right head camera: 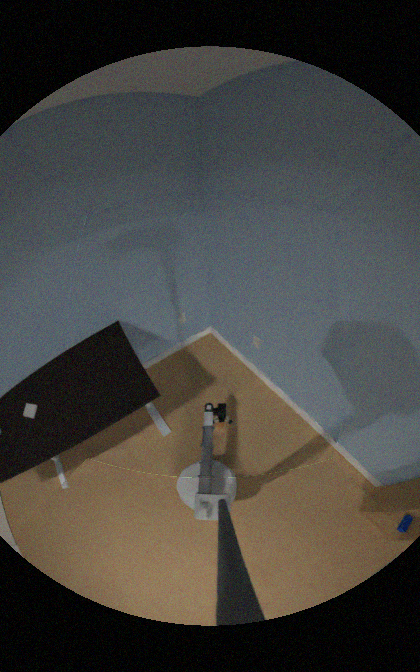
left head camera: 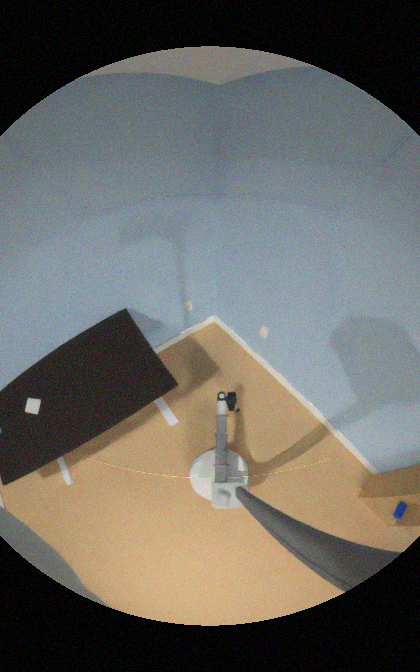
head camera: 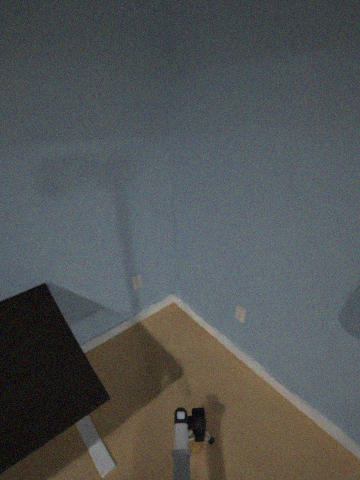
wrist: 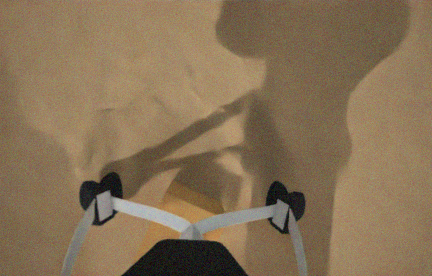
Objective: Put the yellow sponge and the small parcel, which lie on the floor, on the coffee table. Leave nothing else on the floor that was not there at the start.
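Frame: origin at the robot's base, x right, y ahead, z up, level; metres.
Seen in the pictures: gripper, between the fingertips: (head camera: 197, 442) (wrist: 195, 193).
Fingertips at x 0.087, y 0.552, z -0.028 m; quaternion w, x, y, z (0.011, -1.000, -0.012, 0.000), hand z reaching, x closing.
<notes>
A point is followed by its place in that frame.
An orange-yellow block (head camera: 196, 448) @(y 0.509, x 0.079, z 0.023 m) (left head camera: 228, 413) (right head camera: 220, 425) (wrist: 179, 197) @(y 0.559, x 0.076, z 0.019 m) lies on the floor under my gripper (head camera: 202, 438) @(y 0.552, x 0.087, z -0.028 m) (left head camera: 233, 409) (right head camera: 224, 420) (wrist: 195, 193) @(y 0.552, x 0.087, z -0.028 m). I cannot tell for sure whether it is the yellow sponge or the small parcel. In the wrist view it shows between and below the spread fingers, partly hidden by the finger strips and the black gripper body. My gripper is open, with nothing between its fingertips. The dark coffee table (head camera: 45, 380) @(y 0.521, x -0.485, z 0.693 m) (left head camera: 90, 380) (right head camera: 80, 385) stands to the left, with a small white square item (left head camera: 33, 406) (right head camera: 30, 410) on its top.
White table legs (head camera: 96, 447) (left head camera: 166, 412) (right head camera: 158, 419) reach the floor left of the arm. Two blue walls meet in a corner ahead. A blue item (left head camera: 400, 510) (right head camera: 405, 523) is on a wooden surface at the far right. A blue bit shows at the table's left edge.
</notes>
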